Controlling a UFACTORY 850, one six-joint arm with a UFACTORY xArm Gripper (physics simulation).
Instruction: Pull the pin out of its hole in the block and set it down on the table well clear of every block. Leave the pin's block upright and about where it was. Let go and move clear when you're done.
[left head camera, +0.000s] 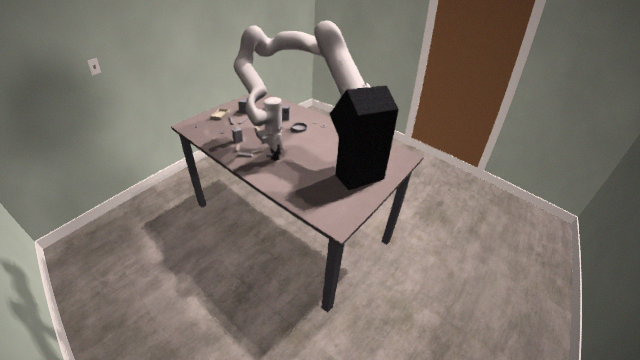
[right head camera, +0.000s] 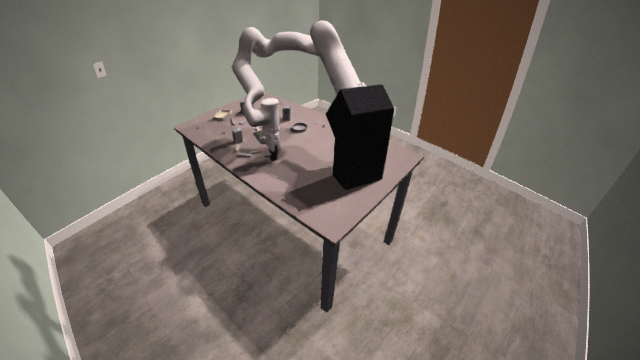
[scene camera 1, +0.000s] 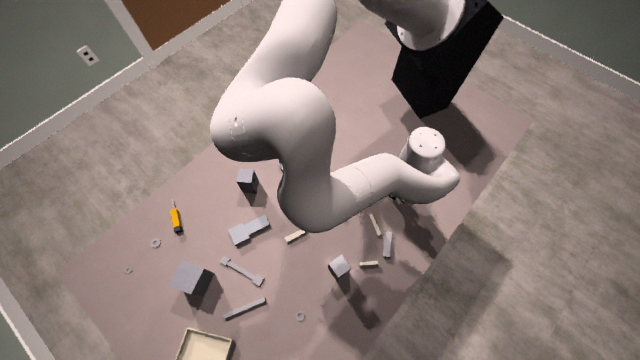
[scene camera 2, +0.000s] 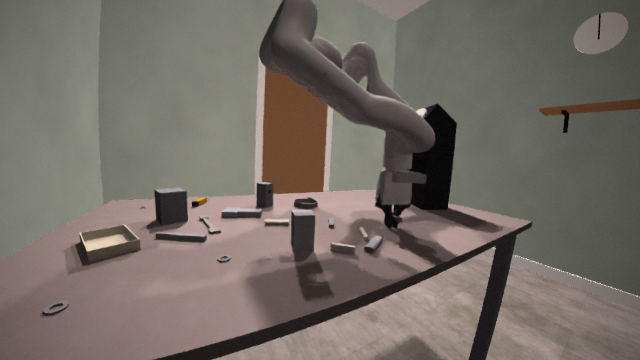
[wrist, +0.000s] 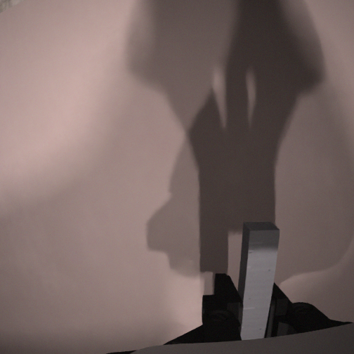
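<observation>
My gripper (left head camera: 275, 153) (right head camera: 273, 153) (scene camera 2: 392, 216) (wrist: 237, 297) is shut on the pin, low over the table's right part in scene camera 2. The pin (wrist: 260, 270) is a grey square bar sticking out from between the fingers; whether it touches the table I cannot tell. A grey block (scene camera 1: 339, 266) (scene camera 2: 303, 232) (left head camera: 237, 135) stands upright, apart from the gripper. A smaller block (scene camera 1: 246, 181) (scene camera 2: 264, 196) with a dark hole in its side stands upright farther back, and a larger block (scene camera 1: 186, 277) (scene camera 2: 170, 207) stands at the left. Which one is the pin's block I cannot tell.
A grey bar (scene camera 1: 387, 244) (scene camera 2: 373, 244) and pale sticks (scene camera 1: 375, 225) (scene camera 2: 343, 248) lie near the gripper. A round dish (scene camera 2: 305, 203), a wrench (scene camera 1: 242, 272), a yellow-handled tool (scene camera 1: 175, 219) and a tray (scene camera 2: 110, 254) are farther off. The black pedestal (left head camera: 367, 145) stands at the arm's base.
</observation>
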